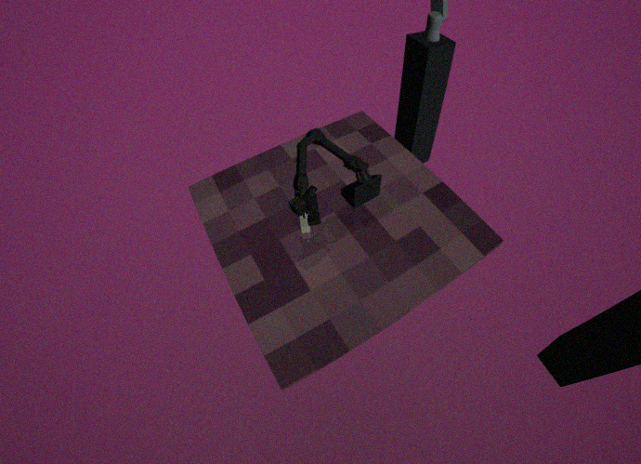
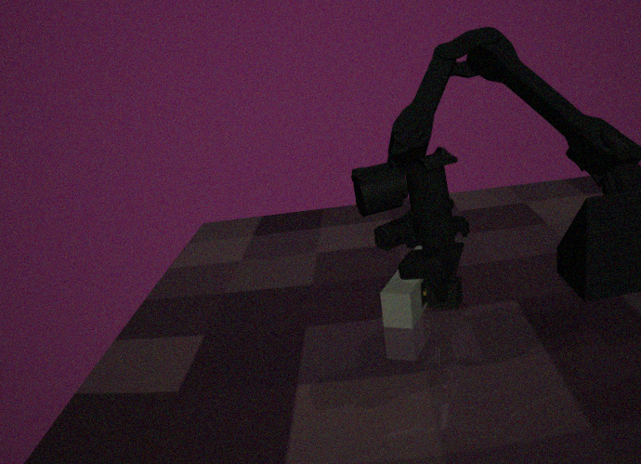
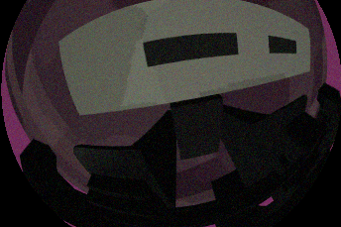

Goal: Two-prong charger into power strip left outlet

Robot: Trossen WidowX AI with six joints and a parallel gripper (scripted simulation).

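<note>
The charger is 1 cm ahead of my gripper tip and 1 cm above it.
</note>
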